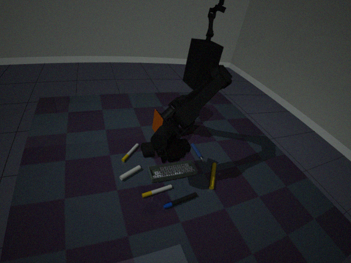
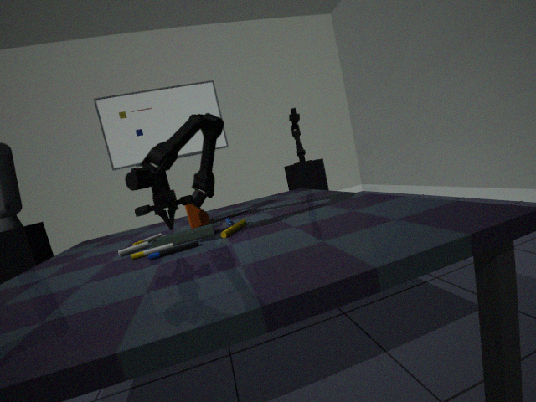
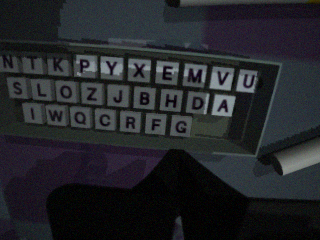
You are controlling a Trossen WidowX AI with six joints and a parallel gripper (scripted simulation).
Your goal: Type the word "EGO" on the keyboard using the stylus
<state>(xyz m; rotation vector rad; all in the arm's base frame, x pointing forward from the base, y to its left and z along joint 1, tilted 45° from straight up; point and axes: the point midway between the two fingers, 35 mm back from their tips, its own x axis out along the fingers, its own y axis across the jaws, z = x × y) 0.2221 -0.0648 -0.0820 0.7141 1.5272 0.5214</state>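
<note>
My gripper tip is 5 cm short of the E key and 3 cm above it. Round my gripper tip: yellow marker 11 cm ahead, 19 cm to the left, 3 cm below; then stylus 2 cm behind, 20 cm to the left, 3 cm below; then grey eraser 10 cm behind, 3 cm to the right, 4 cm below.
</note>
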